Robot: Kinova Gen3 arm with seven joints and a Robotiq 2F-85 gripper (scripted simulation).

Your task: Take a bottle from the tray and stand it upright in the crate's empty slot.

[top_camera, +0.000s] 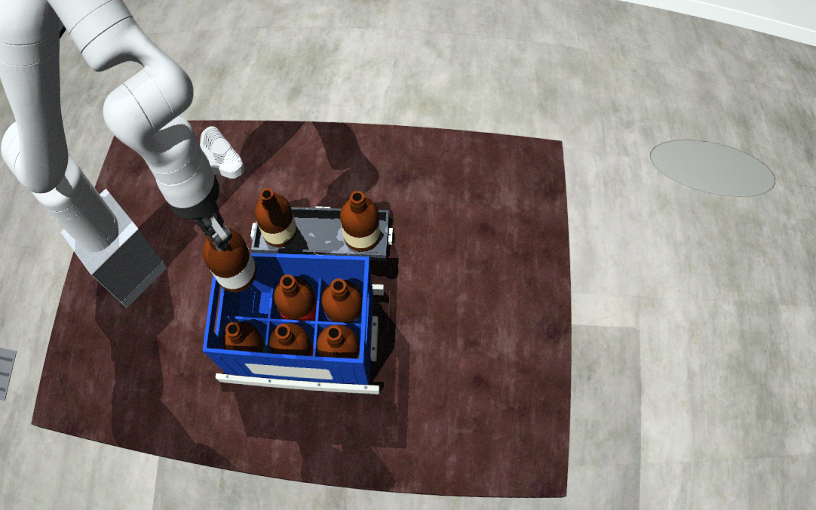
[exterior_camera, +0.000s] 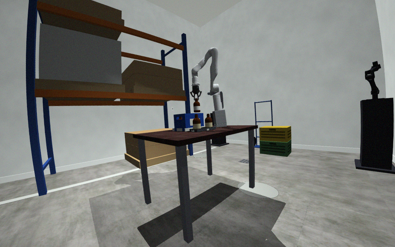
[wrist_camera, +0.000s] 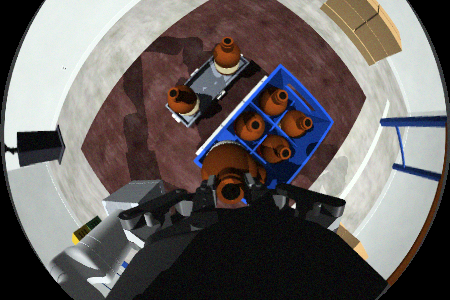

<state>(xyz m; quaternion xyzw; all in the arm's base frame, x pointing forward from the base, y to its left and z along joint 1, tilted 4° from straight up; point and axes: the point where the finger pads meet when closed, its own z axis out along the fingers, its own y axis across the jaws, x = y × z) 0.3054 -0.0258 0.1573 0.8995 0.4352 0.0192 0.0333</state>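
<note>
Right now the brown bottle is 70 mm below my hand. The rest, counted from my hand: grey tray: 320 mm below, 190 mm to the left, 90 mm ahead; then crate: 250 mm below, 90 mm ahead, 40 mm to the right.
</note>
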